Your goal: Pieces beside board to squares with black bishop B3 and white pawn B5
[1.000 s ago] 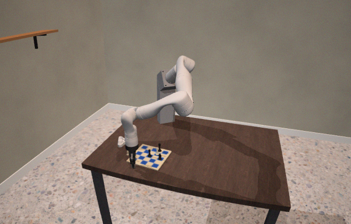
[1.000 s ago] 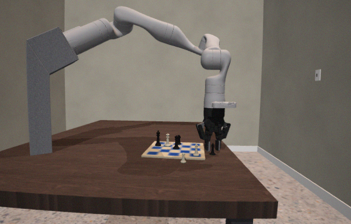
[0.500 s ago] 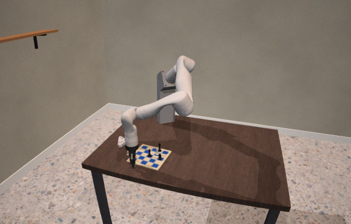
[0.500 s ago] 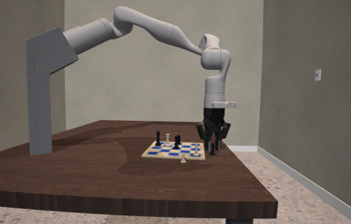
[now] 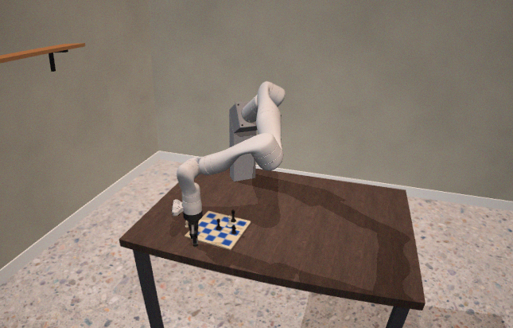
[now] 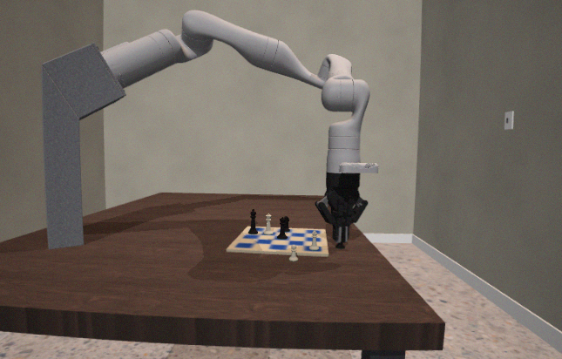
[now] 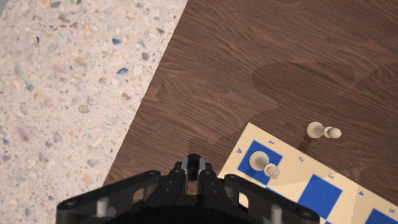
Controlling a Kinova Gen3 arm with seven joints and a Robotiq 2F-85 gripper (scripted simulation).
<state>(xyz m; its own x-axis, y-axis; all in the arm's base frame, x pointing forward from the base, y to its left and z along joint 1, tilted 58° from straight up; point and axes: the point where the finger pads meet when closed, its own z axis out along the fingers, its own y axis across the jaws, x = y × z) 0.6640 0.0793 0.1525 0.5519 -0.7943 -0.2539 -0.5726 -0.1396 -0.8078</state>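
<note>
Now: hand 14 cm past the chessboard and 3 cm above it. From my hand the other things lie so: black chess piece 23 cm behind, 1 cm to the left, 1 cm above; white queen 19 cm behind, 2 cm to the left; white pawn 13 cm to the right, 7 cm behind, 2 cm below.
</note>
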